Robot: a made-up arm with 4 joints. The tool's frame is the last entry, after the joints.
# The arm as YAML. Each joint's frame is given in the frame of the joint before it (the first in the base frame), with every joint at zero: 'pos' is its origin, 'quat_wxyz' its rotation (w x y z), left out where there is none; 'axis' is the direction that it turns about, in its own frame. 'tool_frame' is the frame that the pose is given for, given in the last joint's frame.
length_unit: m
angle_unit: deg
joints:
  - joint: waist
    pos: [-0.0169, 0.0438, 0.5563]
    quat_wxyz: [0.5, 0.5, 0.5, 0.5]
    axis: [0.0, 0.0, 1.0]
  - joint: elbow
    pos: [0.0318, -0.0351, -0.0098]
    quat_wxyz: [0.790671, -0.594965, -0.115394, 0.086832]
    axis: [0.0, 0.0, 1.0]
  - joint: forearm
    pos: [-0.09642, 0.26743, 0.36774]
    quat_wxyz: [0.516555, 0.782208, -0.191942, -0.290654]
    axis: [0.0, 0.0, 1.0]
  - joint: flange
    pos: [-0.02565, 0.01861, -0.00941]
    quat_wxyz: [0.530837, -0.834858, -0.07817, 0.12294]
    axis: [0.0, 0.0, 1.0]
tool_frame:
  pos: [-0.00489, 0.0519, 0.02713]
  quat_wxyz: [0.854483, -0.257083, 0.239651, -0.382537]
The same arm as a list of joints. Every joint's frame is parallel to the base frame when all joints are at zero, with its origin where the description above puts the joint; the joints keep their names.
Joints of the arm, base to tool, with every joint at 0 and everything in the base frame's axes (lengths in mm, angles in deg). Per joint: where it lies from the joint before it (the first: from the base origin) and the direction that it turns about. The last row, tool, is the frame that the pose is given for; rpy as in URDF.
waist: axis +x offset -16.9 43.8 556.3
elbow: axis 0.265401 -0.285801 0.920804 offset -9.8 31.8 -35.1
forearm: axis 0.538671 -0.540771 -0.646065 offset -167.0 -197.5 386.2
flange: axis 0.156001 -0.238601 0.958506 offset -8.1 -20.3 24.8
tool: offset -37.9 21.0 39.7 rpy -25.11 21.39 2.19

